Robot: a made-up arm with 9 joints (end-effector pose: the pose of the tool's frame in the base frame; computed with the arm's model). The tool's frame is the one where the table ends.
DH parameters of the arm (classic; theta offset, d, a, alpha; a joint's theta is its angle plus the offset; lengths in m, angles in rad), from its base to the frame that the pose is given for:
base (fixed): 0.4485 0 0.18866 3.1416
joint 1: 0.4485 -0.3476 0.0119 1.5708
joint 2: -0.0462 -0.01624 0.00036 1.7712
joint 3: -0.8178 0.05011 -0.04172 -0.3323
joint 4: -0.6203 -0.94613 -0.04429 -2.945
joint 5: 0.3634 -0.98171 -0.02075 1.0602
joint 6: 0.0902 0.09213 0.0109 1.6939
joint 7: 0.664 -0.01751 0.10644 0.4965
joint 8: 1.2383 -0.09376 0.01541 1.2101
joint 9: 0.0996 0 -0.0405 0
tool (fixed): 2.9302 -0.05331 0 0
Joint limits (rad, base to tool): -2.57..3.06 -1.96..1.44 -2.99..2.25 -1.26..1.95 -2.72..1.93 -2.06..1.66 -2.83..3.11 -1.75..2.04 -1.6..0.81
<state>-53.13 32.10 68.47 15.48 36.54 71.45 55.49 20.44 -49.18</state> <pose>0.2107 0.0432 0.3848 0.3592 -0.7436 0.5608 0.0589</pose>
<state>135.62 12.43 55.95 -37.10 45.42 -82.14 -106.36 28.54 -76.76</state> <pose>0.1782 0.3543 0.4436 0.7947 -0.1290 0.3515 -0.4777</pose>
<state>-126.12 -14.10 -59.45 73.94 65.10 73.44 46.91 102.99 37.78</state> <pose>0.1927 0.1830 0.2980 0.6400 0.2660 0.5242 0.4948</pose>
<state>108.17 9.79 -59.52 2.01 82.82 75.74 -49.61 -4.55 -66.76</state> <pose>0.2798 0.1715 0.3689 0.3265 0.7685 -0.3562 0.4195</pose>
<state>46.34 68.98 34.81 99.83 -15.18 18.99 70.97 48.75 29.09</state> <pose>-0.0284 0.0188 0.4161 0.4778 0.1733 0.2145 0.8341</pose>
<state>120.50 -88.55 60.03 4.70 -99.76 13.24 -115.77 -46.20 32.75</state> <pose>-0.0160 0.0858 0.2770 0.0472 0.4504 -0.5702 -0.6854</pose>
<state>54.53 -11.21 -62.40 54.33 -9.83 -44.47 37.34 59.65 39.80</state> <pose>0.1498 0.1271 0.2466 0.6344 -0.0666 0.6048 -0.4768</pose>
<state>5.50 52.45 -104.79 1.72 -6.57 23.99 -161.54 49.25 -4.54</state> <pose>0.3304 0.2484 0.2047 0.7959 -0.2239 0.5236 -0.2057</pose>
